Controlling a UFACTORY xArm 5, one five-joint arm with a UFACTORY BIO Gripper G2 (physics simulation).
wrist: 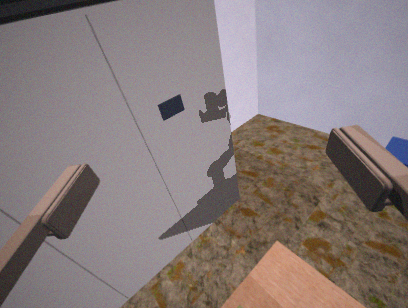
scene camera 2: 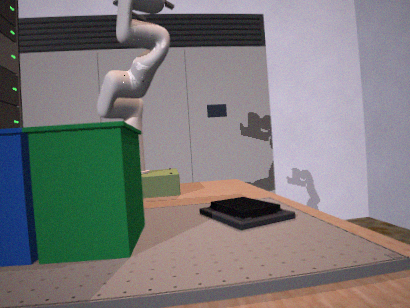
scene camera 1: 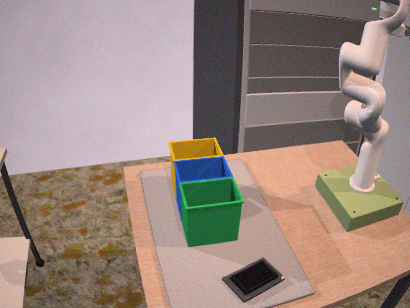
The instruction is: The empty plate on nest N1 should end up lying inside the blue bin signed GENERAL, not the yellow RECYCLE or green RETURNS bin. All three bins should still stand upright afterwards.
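Places are measured from the arm's base along level axes (x ahead, y left, z up), in centimetres.
Pixels of known places: end effector, tool point: (wrist: 200, 183); arm's base, origin of the base link: (scene camera 1: 361, 184).
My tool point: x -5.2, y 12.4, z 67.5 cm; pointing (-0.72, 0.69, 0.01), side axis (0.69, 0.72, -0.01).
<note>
Ahead of a thing's pixels: the offset from my tool point to its top centre. "pt": to the spot under its first point. Level surfaces: height alone.
The black plate {dx +65.7, dy +13.1, dz -70.9 cm} (scene camera 1: 256, 276) (scene camera 2: 245, 206) lies flat on its dark nest {pt dx +72.9, dy +14.8, dz -72.3 cm} (scene camera 1: 234, 287) (scene camera 2: 242, 223) near one end of the grey perforated mat. The blue bin {dx +71.4, dy -25.9, dz -55.5 cm} (scene camera 1: 202, 169) (scene camera 2: 12, 200) stands upright between the yellow bin {dx +70.4, dy -38.8, dz -55.5 cm} (scene camera 1: 196, 149) and the green bin {dx +72.5, dy -12.9, dz -55.5 cm} (scene camera 1: 212, 222) (scene camera 2: 82, 195), both upright. The signs on the bins cannot be read. My gripper (wrist: 215, 184) is open and empty, its two fingers wide apart in the wrist view. It is high above the table, away from the plate and bins, and is largely cut off at the top of scene camera 2.
The arm stands on a green base block (scene camera 1: 357, 205) (scene camera 2: 162, 184) on the wooden table {dz -74.8 cm} (scene camera 1: 295, 175) (wrist: 285, 280). The grey mat {dz -73.5 cm} (scene camera 1: 165, 250) (scene camera 2: 200, 270) bears the bins and nest. A grey rack stands behind the table. A blue patch shows at the wrist view's right edge.
</note>
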